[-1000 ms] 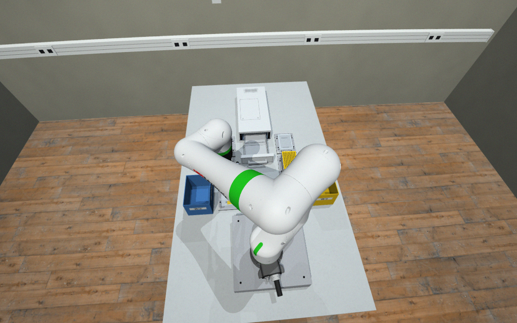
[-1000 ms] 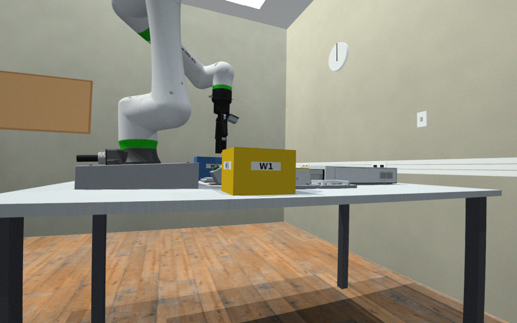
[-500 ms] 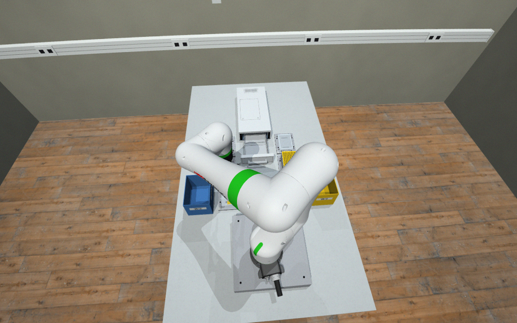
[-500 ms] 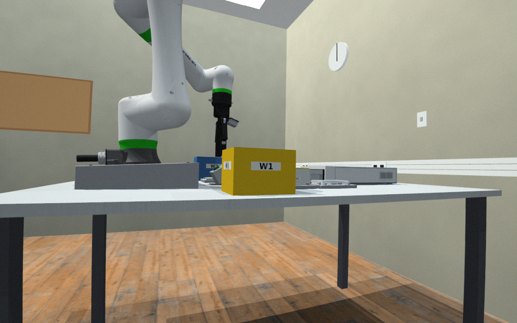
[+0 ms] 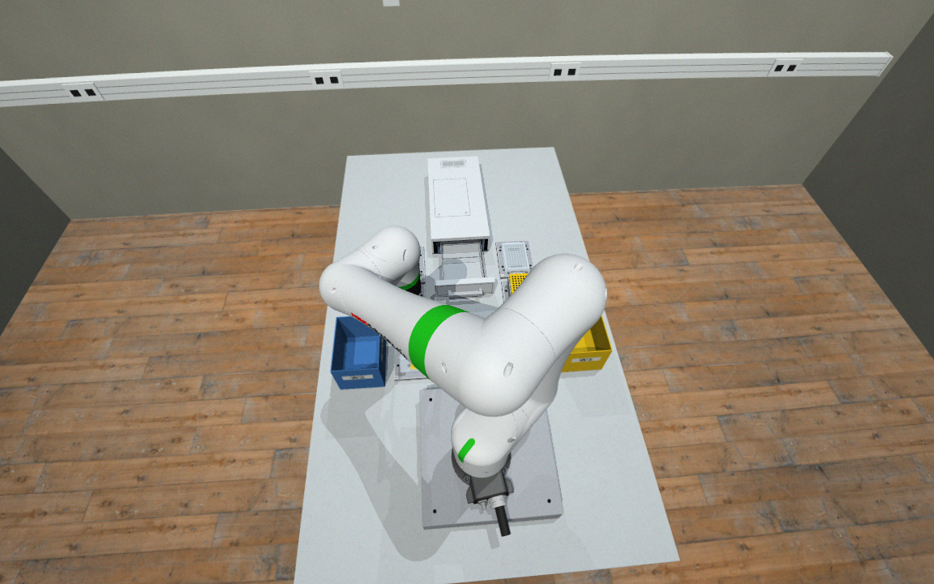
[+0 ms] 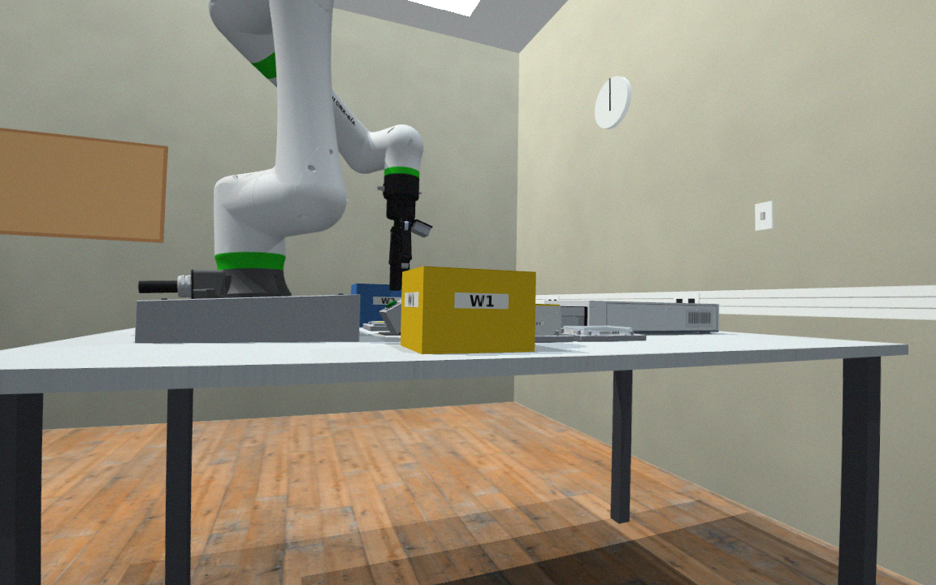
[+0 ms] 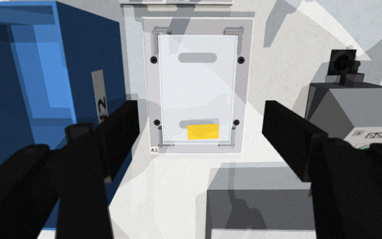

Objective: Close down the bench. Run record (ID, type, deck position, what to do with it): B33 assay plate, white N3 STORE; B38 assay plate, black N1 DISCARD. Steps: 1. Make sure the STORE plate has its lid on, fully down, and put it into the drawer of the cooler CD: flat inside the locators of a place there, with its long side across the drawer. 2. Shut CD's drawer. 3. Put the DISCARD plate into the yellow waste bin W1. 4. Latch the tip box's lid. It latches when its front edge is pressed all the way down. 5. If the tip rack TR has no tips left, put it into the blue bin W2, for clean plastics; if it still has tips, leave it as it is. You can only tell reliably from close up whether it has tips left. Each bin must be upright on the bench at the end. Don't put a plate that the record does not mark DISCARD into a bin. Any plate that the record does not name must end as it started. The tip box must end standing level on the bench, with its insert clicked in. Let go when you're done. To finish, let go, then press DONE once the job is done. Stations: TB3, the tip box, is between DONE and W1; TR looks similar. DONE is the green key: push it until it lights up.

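My hand is 110 mm above the clear plate lid. The rest, counted from my hand: grey slotted nest (120 mm below); then blue bin W2 (10 mm ahead, 150 mm to the left, 90 mm below); then green DONE key (80 mm behind, 170 mm to the right, 60 mm below).
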